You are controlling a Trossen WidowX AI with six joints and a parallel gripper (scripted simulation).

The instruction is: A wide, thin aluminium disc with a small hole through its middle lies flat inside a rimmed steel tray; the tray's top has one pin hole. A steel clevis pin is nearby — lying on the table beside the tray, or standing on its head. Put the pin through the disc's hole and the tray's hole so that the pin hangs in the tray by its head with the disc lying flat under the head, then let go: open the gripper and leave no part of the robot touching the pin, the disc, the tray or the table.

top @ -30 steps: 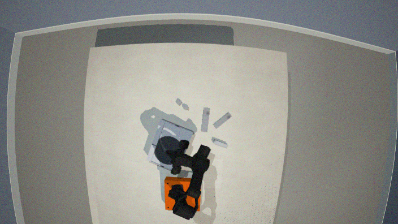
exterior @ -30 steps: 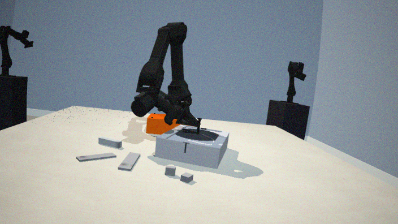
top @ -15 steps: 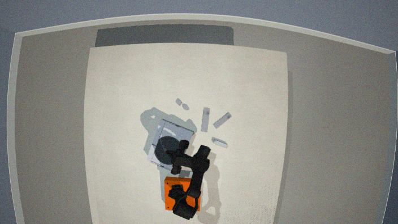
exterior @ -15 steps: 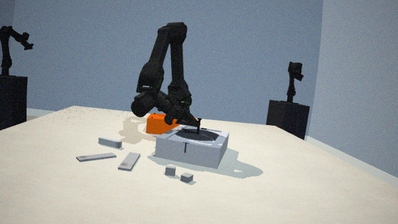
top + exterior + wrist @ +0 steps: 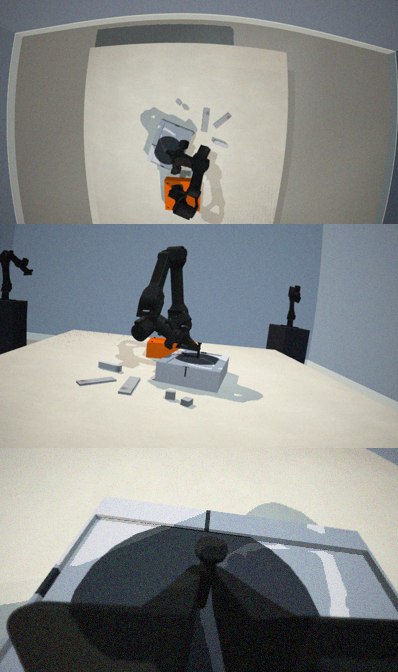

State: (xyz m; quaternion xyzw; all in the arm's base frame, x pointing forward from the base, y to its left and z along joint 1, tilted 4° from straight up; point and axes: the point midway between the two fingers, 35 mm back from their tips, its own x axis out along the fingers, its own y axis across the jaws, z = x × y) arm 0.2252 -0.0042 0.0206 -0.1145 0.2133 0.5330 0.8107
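The clevis pin lies right at my gripper tip. Also, from my gripper tip: dark aluminium disc 30 mm below; then grey block 290 mm to the right, 70 mm below; then steel tray 20 mm ahead, 10 mm to the right, 40 mm below.
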